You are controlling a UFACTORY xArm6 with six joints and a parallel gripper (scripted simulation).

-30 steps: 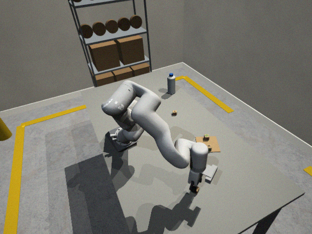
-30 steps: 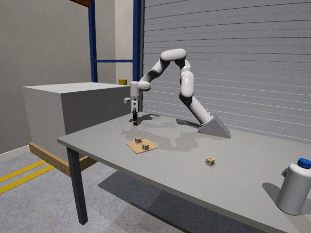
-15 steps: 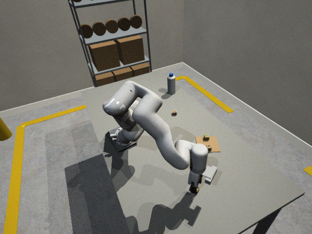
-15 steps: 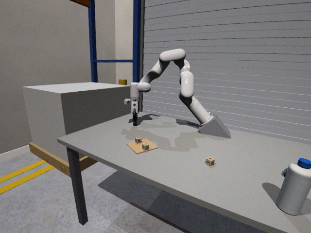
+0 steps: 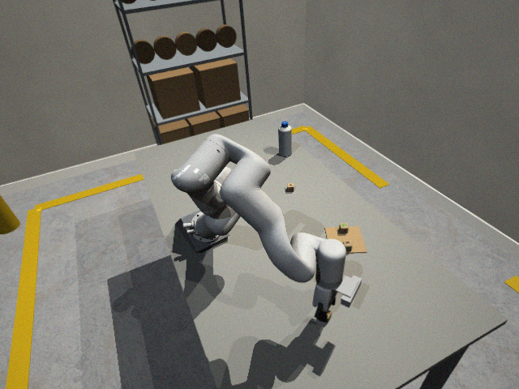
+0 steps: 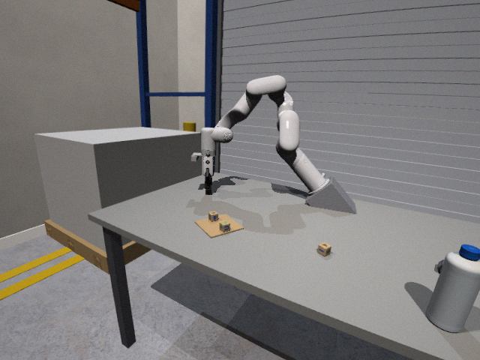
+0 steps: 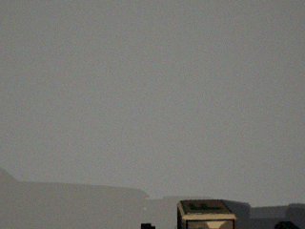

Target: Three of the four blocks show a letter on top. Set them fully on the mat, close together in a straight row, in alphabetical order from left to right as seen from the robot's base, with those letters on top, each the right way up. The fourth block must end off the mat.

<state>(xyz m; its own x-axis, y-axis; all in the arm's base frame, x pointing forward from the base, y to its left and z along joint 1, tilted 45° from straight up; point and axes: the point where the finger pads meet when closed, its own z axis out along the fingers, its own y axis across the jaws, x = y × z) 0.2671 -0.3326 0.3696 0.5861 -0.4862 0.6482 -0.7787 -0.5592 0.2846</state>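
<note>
My gripper is now 27 cm to the right of the mat, 24 cm short of it and 5 cm above it. The rest, counted from my hand: orange meter 113 cm to the left, 6 cm behind, 4 cm below; white bottle 97 cm to the left, 29 cm ahead, 3 cm above; dark object 99 cm to the left, 5 cm ahead, 4 cm below.
</note>
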